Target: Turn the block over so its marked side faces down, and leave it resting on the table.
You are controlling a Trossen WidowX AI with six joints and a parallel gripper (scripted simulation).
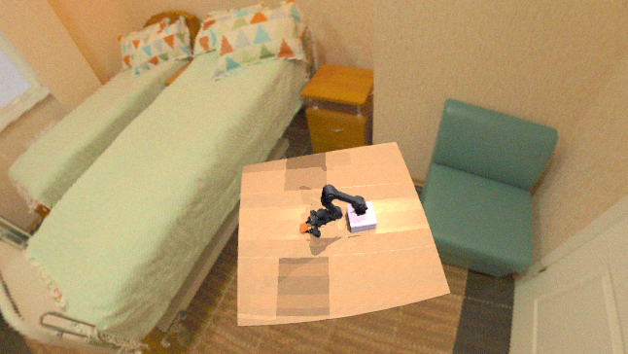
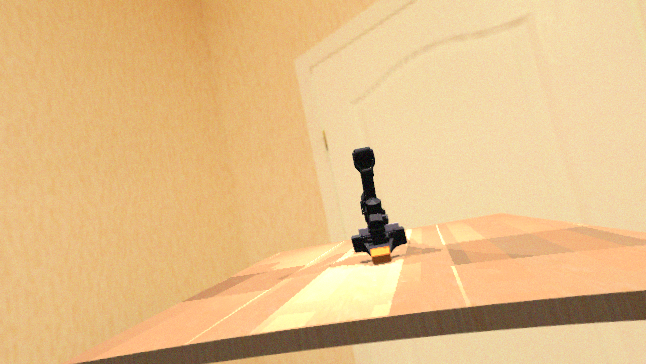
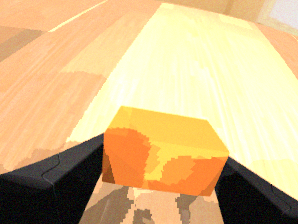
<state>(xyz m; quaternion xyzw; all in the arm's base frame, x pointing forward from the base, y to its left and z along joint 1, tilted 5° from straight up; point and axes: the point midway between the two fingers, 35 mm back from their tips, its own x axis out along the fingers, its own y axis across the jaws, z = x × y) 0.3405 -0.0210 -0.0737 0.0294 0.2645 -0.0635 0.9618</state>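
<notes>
My gripper tip is now 10 mm above the orange block.
</notes>
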